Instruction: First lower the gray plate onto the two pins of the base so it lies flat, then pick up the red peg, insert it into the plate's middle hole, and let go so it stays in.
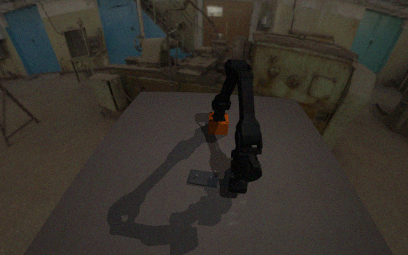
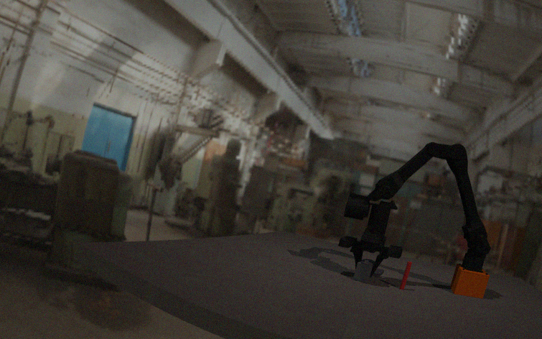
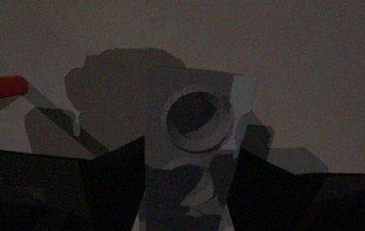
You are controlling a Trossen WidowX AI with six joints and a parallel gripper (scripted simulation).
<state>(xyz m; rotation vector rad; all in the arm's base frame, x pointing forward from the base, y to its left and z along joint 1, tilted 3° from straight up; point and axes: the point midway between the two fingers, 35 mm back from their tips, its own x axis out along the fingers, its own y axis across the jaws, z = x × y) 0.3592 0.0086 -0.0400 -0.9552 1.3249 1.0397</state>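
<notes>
Right now my gripper tip is 4 cm past the flat base and 13 cm to the left of it. Round my gripper tip: gray plate: 3 cm above; then red peg: 11 cm behind, 6 cm to the left, 3 cm above.
</notes>
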